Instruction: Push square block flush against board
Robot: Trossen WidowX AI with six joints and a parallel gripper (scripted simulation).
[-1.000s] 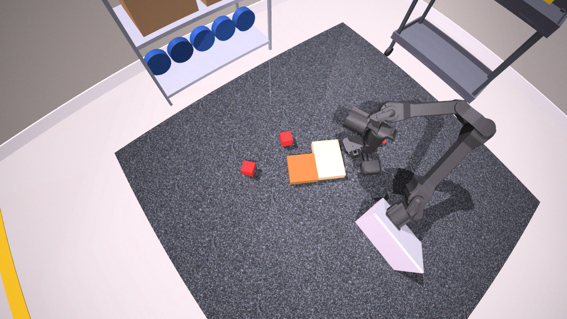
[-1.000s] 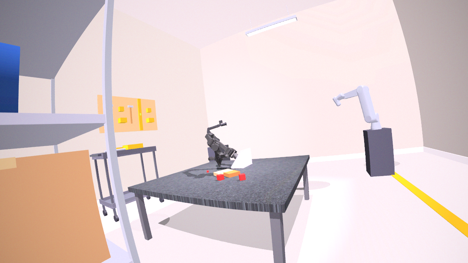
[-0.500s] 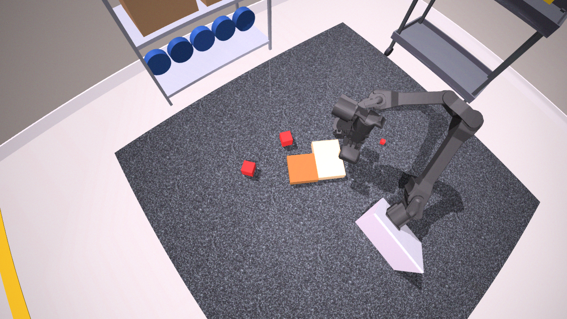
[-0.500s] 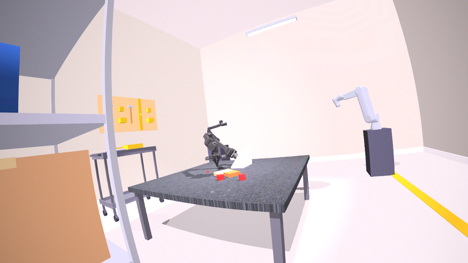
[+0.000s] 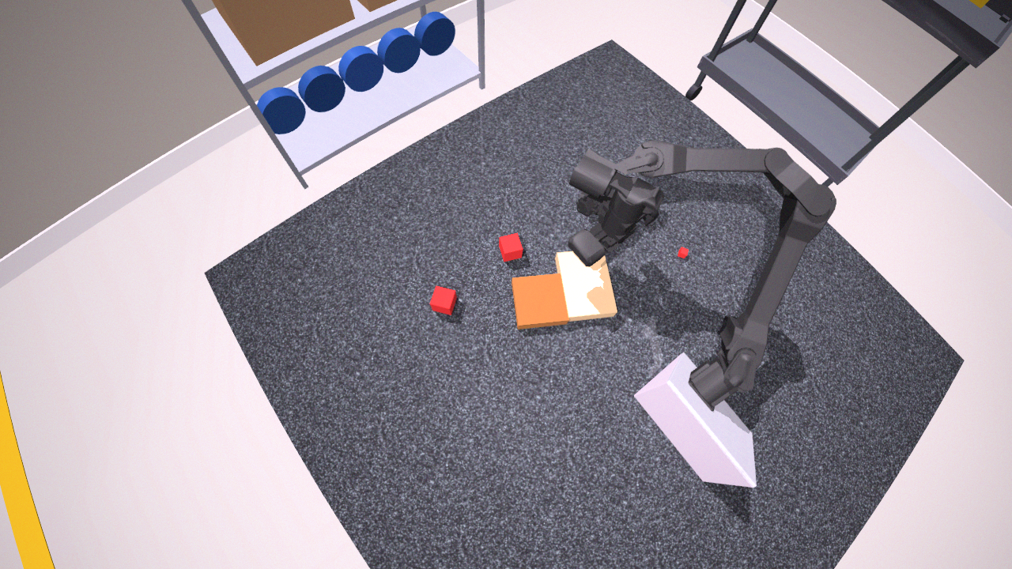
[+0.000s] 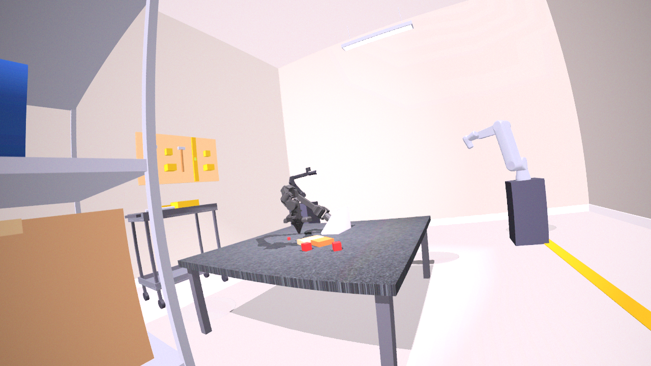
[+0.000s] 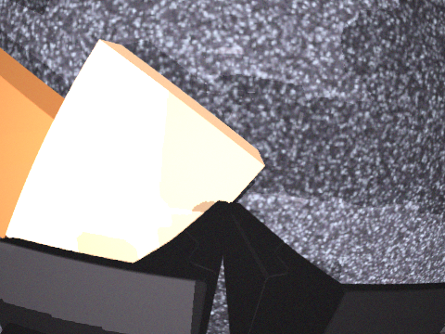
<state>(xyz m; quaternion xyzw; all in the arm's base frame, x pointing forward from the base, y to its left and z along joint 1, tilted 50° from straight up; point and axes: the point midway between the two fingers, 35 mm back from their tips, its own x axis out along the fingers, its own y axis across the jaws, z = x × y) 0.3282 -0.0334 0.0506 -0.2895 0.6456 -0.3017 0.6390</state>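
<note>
Now: gripper tip 30 mm past the tan board, 60 mm to the right of it and 50 mm above it. Round my gripper tip: orange square block 160 mm to the left, 50 mm below; then tiny red cube 100 mm behind, 180 mm to the right, 60 mm below.
</note>
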